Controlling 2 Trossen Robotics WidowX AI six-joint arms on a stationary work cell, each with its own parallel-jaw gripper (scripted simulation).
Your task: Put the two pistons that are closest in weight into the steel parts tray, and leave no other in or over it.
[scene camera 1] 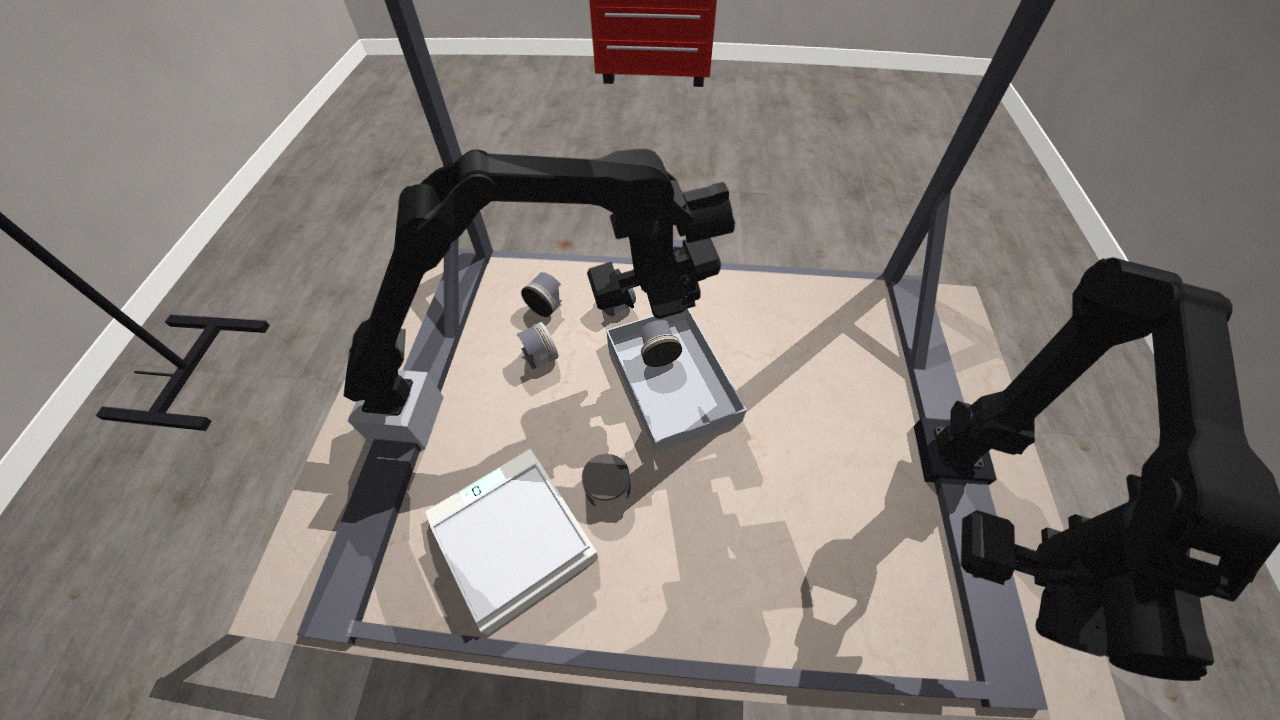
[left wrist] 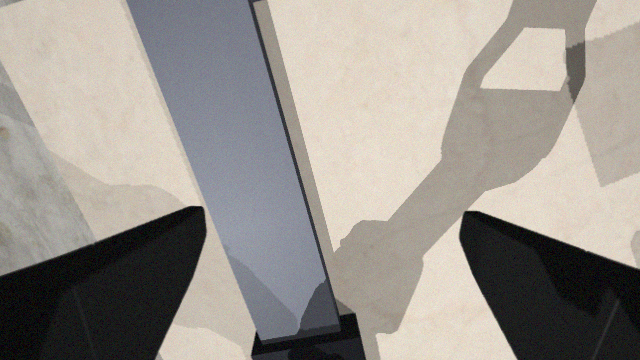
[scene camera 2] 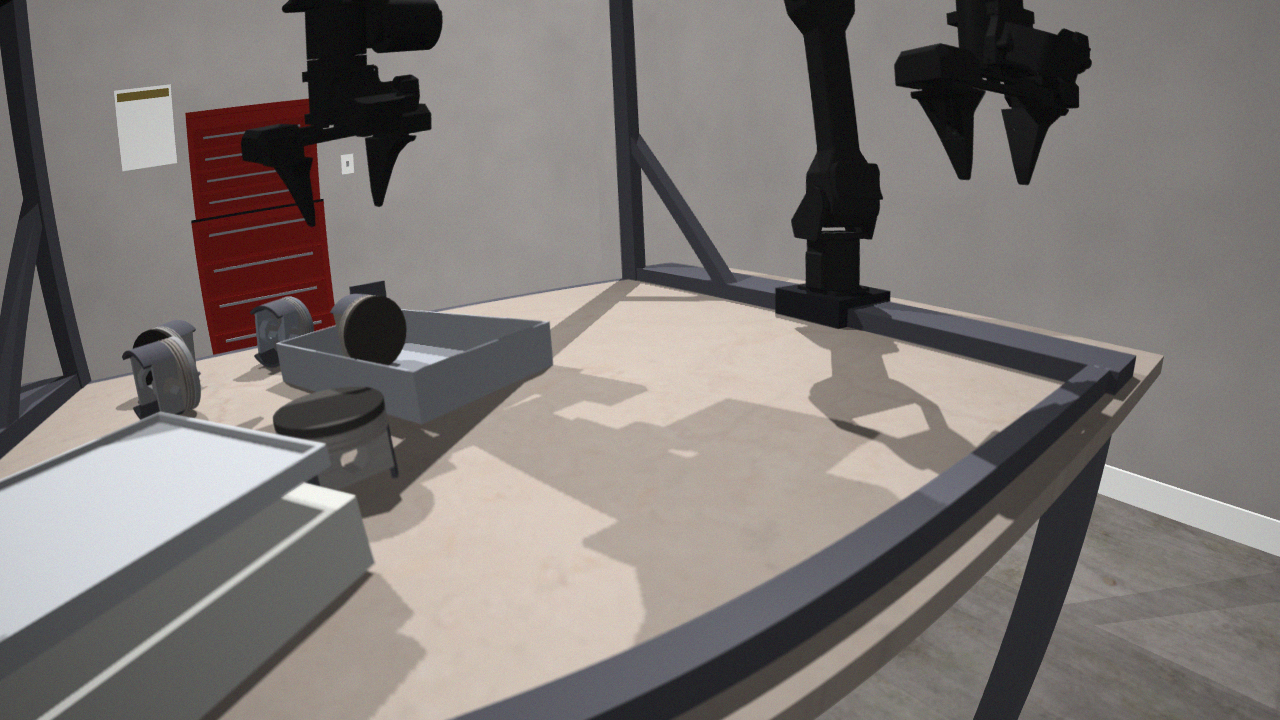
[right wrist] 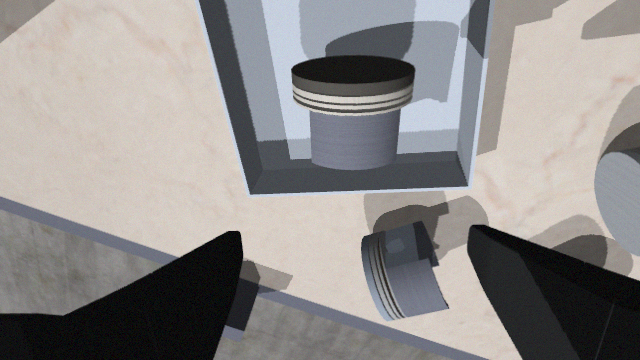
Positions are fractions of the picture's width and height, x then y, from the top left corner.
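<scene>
Scene camera 2 gives me my left gripper (scene camera 2: 0.78, 0.25) and my right gripper (scene camera 2: 0.27, 0.30), plus a steel parts tray (scene camera 2: 0.40, 0.49) and a scale (scene camera 2: 0.15, 0.89). In scene camera 1 you'd find the steel parts tray (scene camera 1: 0.54, 0.55) as well. The right wrist view has that tray (right wrist: 0.39, 0.15) too, along with my right gripper (right wrist: 0.55, 0.67). The left wrist view has my left gripper (left wrist: 0.52, 0.62), but the steel parts tray is out of frame in the left wrist view, and the scale is out of frame in the left wrist view too.
</scene>
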